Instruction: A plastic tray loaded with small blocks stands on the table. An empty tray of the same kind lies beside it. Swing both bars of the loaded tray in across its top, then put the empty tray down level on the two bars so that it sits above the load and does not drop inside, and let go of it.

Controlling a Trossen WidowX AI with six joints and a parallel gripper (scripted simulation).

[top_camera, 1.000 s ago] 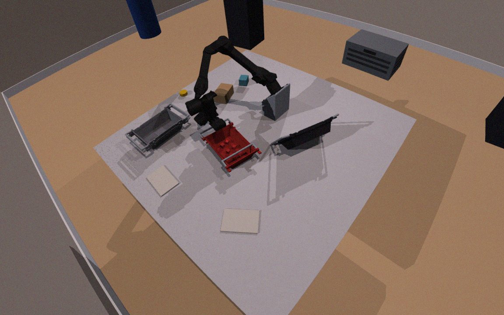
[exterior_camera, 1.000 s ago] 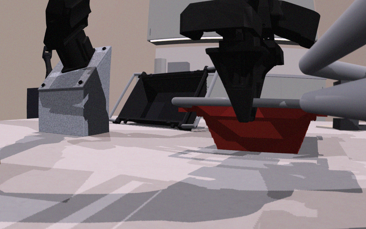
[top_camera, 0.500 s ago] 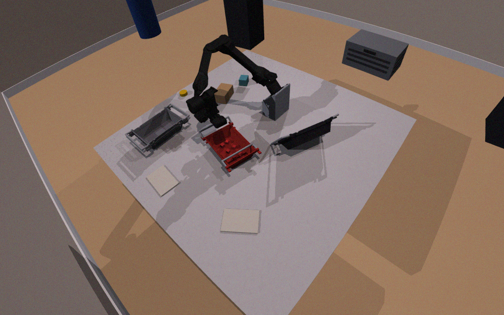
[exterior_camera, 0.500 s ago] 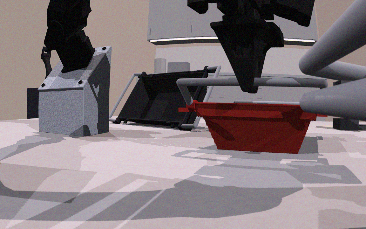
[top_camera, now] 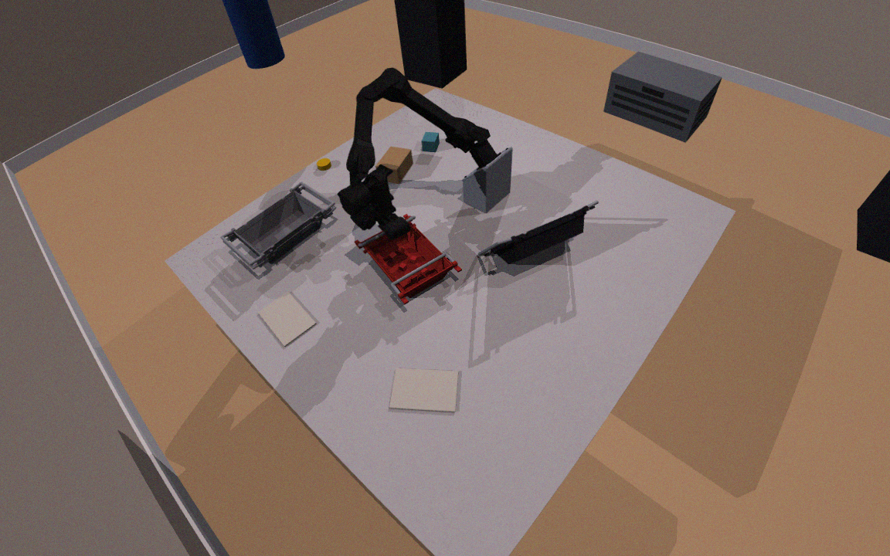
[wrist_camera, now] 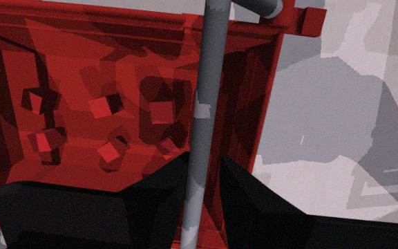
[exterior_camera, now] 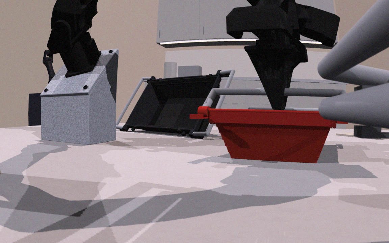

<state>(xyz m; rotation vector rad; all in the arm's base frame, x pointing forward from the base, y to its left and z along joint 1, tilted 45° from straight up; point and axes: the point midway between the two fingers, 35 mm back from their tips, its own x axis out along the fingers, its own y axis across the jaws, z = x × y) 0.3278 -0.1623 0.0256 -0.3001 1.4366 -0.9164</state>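
Now: the black tray 360 mm to the left of my gripper tip, 220 mm behind it and 10 mm above it. Round my gripper tip: teal cube 490 mm behind, 200 mm to the right, 40 mm below; then yellow disc 480 mm to the right, 200 mm behind, 50 mm below; then brown box 300 mm behind, 220 mm to the right, 30 mm below.
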